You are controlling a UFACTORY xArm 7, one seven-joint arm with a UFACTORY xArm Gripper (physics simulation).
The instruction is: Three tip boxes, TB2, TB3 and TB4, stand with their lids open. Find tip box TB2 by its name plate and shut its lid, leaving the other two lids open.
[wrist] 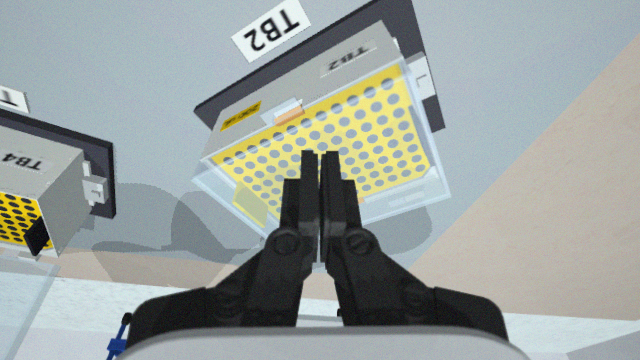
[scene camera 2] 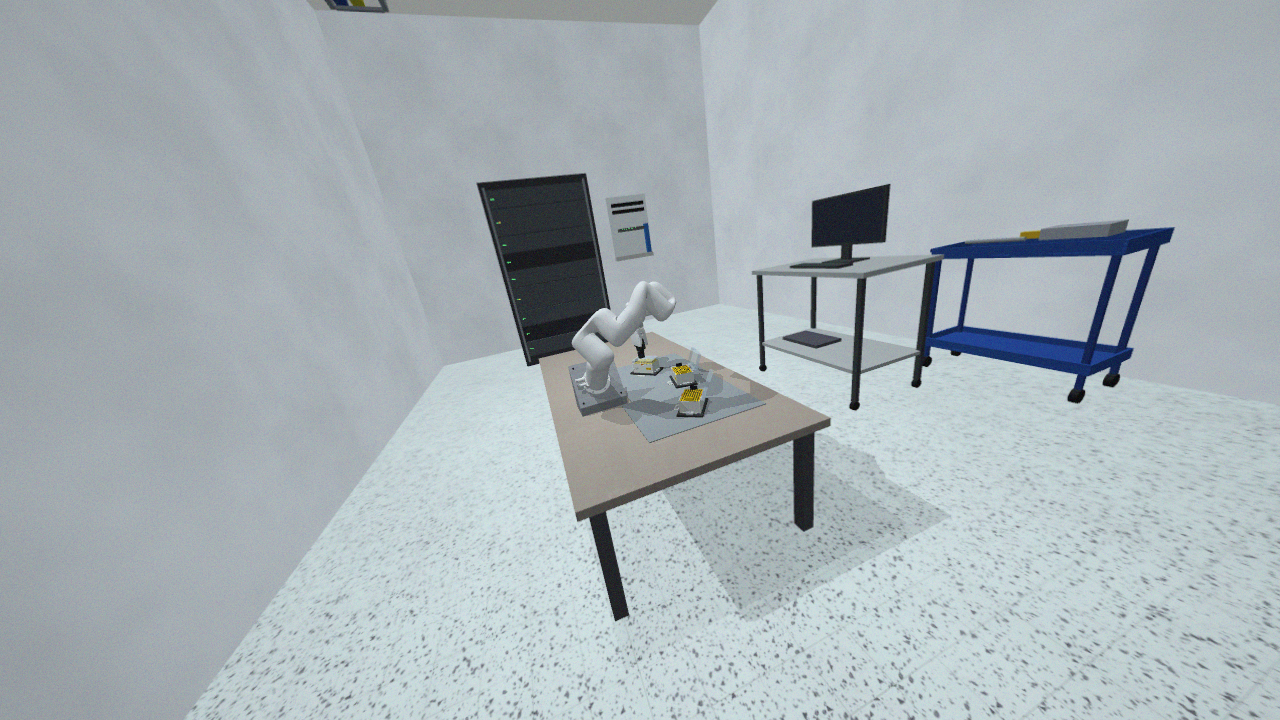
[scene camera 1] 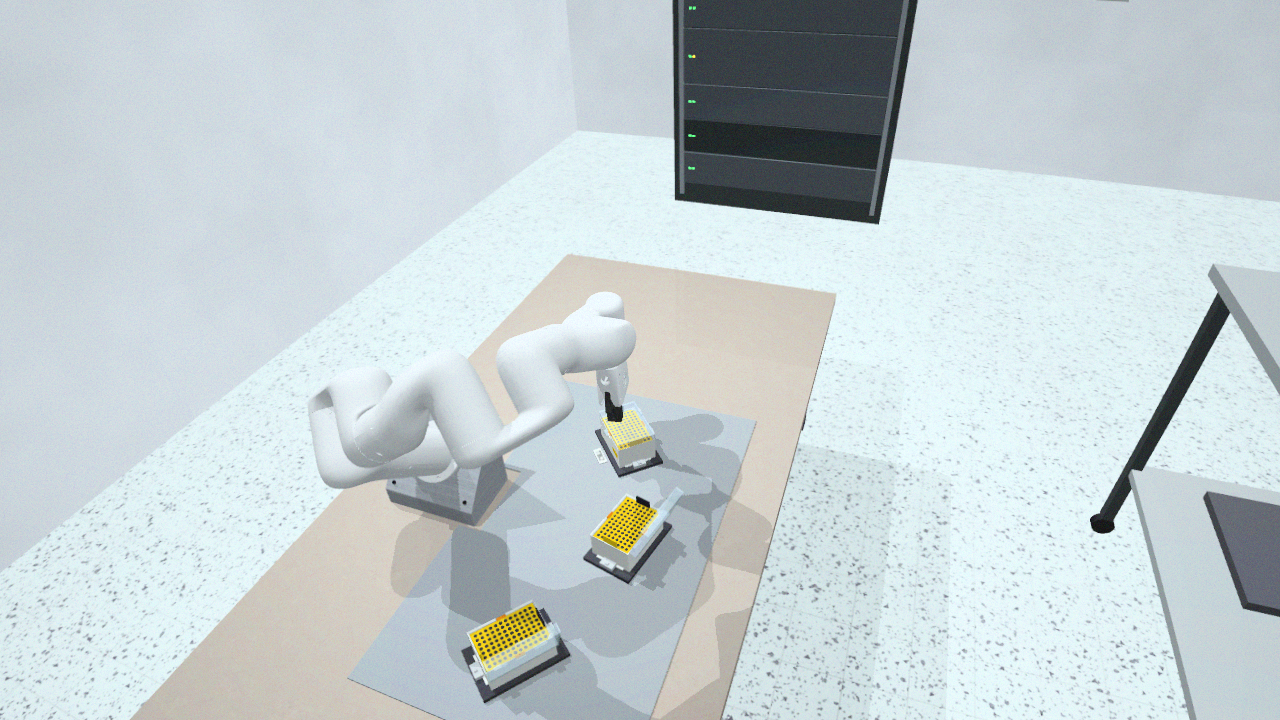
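Seen in the pictures: gripper, fingertip midpoint: [wrist: 318,173] [scene camera 2: 641,357] [scene camera 1: 615,419]; arm's base, link origin: [scene camera 2: 596,381] [scene camera 1: 435,451].
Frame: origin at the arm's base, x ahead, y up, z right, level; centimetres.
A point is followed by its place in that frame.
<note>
Tip box TB2 [scene camera 1: 632,452] {x 35.3, y -7.1, z -19.9 cm} [scene camera 2: 646,367] {x 30.6, y -7.2, z -20.3 cm} [wrist: 320,92] {x 27.5, y -5.7, z -23.5 cm} stands at the far end of the mat, its name plate [wrist: 271,30] {x 27.1, y -11.1, z -20.4 cm} readable in the wrist view. Its clear lid [wrist: 405,196] {x 31.5, y -3.6, z -29.6 cm} lies over the yellow tip rack; whether it is fully seated I cannot tell. My gripper [scene camera 1: 614,417] {x 29.9, y -2.5, z -23.9 cm} [scene camera 2: 640,355] {x 29.9, y -2.5, z -23.9 cm} [wrist: 318,173] {x 29.9, y -2.5, z -23.9 cm} is shut and empty, its tips over the lid; contact is unclear. Tip box TB4 [scene camera 1: 623,537] [scene camera 2: 682,379] {x 39.6, y -8.1, z 5.4 cm} [wrist: 62,197] {x 41.6, y -7.3, z -6.5 cm} stands in the middle, its clear lid [scene camera 1: 670,503] {x 50.8, y 2.9, z -0.8 cm} [wrist: 25,297] {x 49.8, y -2.5, z -3.5 cm} open. The third box [scene camera 1: 514,653] {x 38.9, y 2.9, z 34.4 cm} [scene camera 2: 691,404] {x 30.2, y -6.6, z 33.5 cm}, TB3 by elimination, has its yellow rack exposed and its clear lid at the side.
The boxes stand on dark bases on a grey mat [scene camera 1: 393,658] {x 13.7, y -11.3, z 36.5 cm} [scene camera 2: 657,430] {x 13.9, y -11.3, z 36.5 cm} on a tan table [scene camera 1: 725,308] {x 36.8, y -11.6, z -89.2 cm} [scene camera 2: 608,470] {x -8.5, y -11.6, z 49.9 cm}. The arm's base [scene camera 1: 435,501] {x 2.6, y -7.3, z 6.5 cm} is beside the mat. TB4's raised lid stands near TB2. A server rack [scene camera 1: 677,134] stands beyond the table.
</note>
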